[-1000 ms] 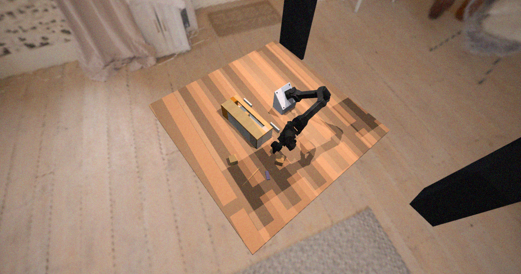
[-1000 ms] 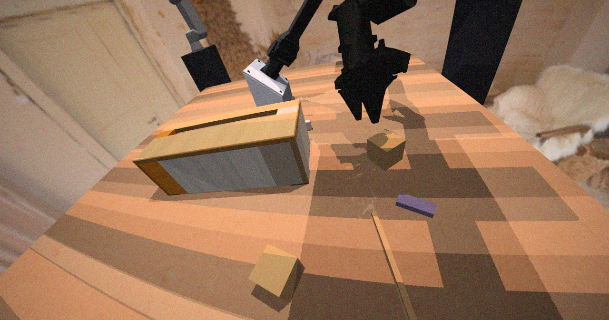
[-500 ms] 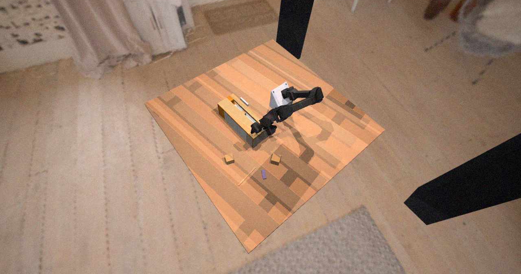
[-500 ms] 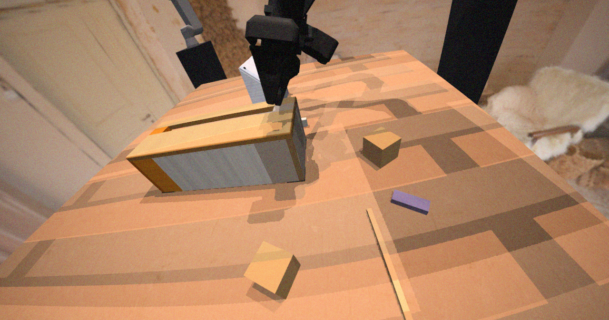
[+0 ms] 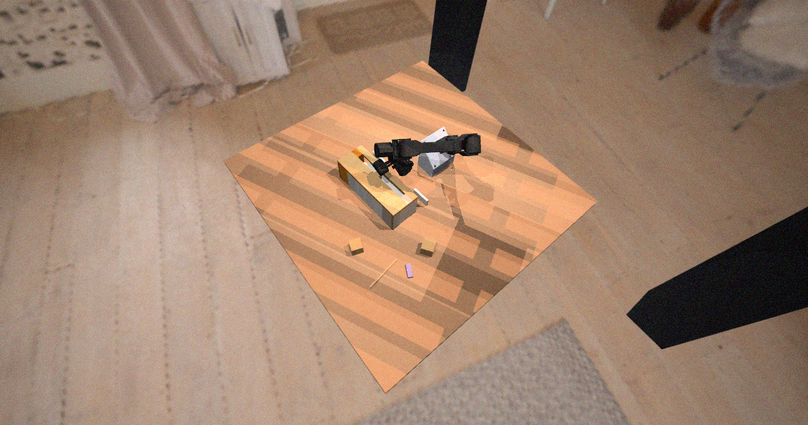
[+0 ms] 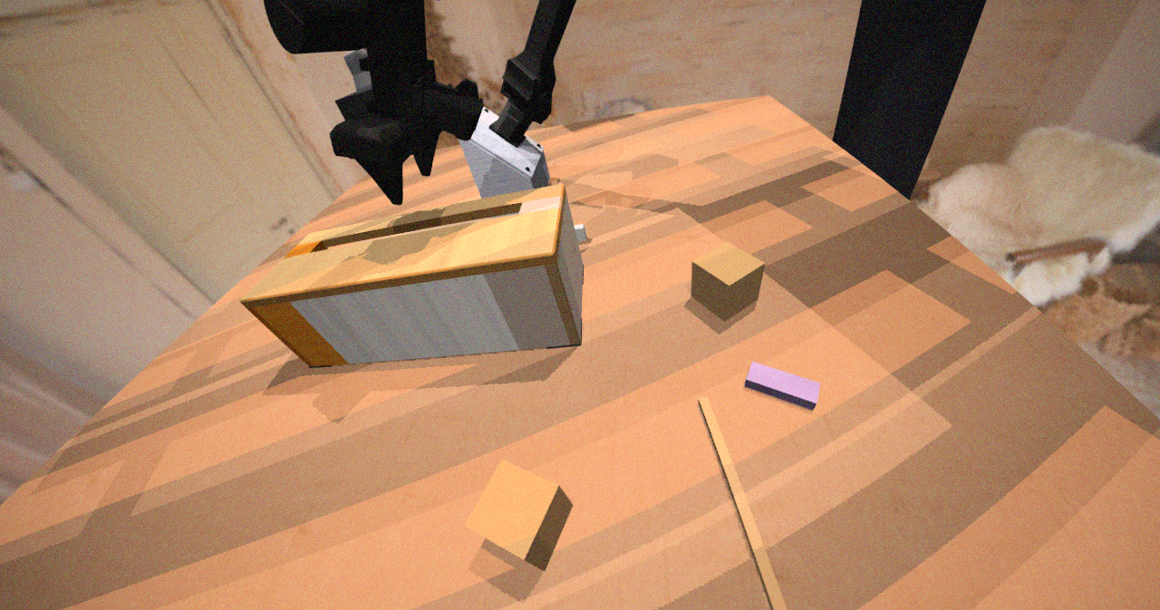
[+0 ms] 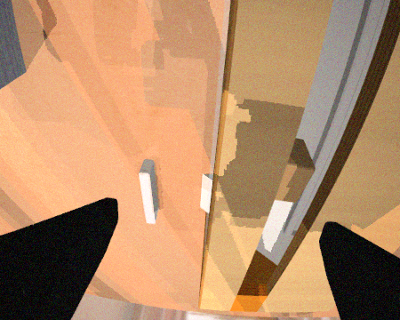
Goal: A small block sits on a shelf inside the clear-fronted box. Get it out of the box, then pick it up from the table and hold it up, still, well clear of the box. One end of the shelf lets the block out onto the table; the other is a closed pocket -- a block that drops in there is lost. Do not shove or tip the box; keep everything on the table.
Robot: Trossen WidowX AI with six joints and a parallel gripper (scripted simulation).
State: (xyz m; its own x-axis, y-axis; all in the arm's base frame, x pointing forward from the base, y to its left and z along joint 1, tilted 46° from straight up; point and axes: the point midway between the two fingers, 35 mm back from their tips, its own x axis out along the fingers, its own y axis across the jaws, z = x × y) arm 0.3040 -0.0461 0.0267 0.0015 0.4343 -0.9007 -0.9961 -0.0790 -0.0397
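Now: the long box 3 cm ahead of my gripper tip and 10 cm below it. The rest, counted from my gripper tip: thin stick (27 cm ahead, 34 cm to the left, 16 cm below); then purple slab (18 cm ahead, 40 cm to the left, 15 cm below).
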